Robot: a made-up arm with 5 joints.
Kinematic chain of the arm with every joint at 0, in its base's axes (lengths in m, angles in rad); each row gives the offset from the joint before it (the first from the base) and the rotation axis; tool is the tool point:
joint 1: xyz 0 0 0.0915 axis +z
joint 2: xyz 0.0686 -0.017 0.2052 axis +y
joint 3: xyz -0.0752 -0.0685 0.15 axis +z
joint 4: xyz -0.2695 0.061 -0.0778 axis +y
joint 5: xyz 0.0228 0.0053 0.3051 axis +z
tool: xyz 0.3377 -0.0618 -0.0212
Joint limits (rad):
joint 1: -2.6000..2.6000
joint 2: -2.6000..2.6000
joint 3: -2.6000..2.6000
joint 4: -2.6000..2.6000
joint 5: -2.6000..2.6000
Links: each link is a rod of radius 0.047 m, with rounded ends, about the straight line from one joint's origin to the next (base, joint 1, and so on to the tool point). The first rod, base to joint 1, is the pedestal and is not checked.
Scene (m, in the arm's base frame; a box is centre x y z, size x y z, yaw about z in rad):
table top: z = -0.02
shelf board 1: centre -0.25 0.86 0.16 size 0.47 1.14 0.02 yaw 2
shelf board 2: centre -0.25 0.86 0.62 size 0.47 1.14 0.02 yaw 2
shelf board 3: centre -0.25 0.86 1.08 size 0.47 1.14 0.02 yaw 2
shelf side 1: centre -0.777 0.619 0.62 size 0.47 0.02 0.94 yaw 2
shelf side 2: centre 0.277 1.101 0.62 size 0.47 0.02 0.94 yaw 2
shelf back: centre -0.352 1.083 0.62 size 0.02 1.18 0.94 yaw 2
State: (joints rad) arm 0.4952 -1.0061 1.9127 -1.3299 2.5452
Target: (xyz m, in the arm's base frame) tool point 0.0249 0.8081 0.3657
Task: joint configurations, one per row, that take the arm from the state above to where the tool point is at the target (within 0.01 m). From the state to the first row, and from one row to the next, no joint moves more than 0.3 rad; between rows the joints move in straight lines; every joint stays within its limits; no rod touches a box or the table.
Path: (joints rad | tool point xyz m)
1: 0.7057 -0.7347 1.9216 -1.2133 2.5507 | 0.4831 -0.5957 0.1673
2: 0.9162 -0.4633 1.9305 -1.0966 2.5562 | 0.5814 -0.5191 0.2359
3: 1.1266 -0.1918 1.9394 -0.9800 2.5616 | 0.6783 -0.3978 0.3138
4: 1.3371 0.0796 1.9483 -0.8633 2.5671 | 0.7529 -0.2272 0.3903
5: 1.5476 0.3510 1.9572 -0.7467 2.5726 | 0.7820 -0.0153 0.4544
6: 1.7581 0.6224 1.9662 -0.6300 2.5781 | 0.7474 0.2181 0.4967
7: 1.9686 0.8939 1.9751 -0.5134 2.5836 | 0.6414 0.4443 0.5105
8: 2.1790 1.1653 1.9840 -0.3968 2.5890 | 0.4707 0.6328 0.4925
9: 2.3895 1.4367 1.9929 -0.2801 2.5945 | 0.2552 0.7587 0.4428
10: 2.6000 1.7081 2.0018 -0.1635 2.6000 | 0.0249 0.8081 0.3657

